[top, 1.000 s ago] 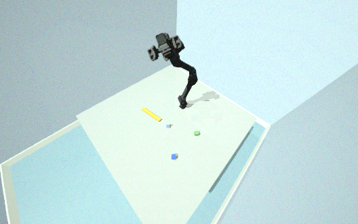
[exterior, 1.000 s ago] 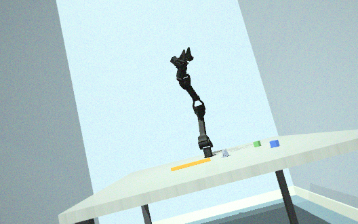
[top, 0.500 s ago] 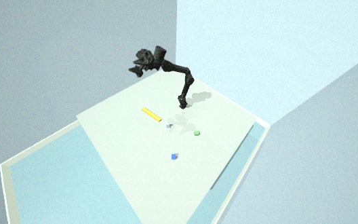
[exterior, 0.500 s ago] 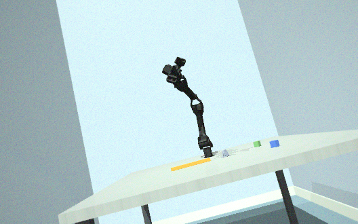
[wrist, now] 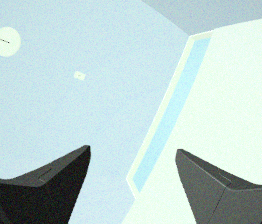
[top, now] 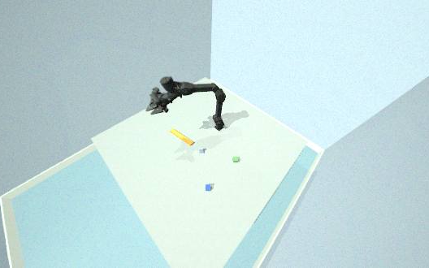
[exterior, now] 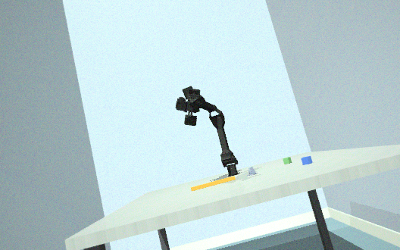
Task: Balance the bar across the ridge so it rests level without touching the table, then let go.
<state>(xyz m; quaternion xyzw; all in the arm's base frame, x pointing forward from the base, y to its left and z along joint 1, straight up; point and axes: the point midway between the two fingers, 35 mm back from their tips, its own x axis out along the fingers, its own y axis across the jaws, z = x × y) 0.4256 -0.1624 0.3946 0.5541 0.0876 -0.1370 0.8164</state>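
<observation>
The bar lies 380 mm below my gripper tip, 150 mm behind it and 20 mm to the left of it. Also, from my gripper tip: green cube 480 mm to the left, 370 mm below, 310 mm behind; blue cube 480 mm to the left, 370 mm below, 20 mm behind.
</observation>
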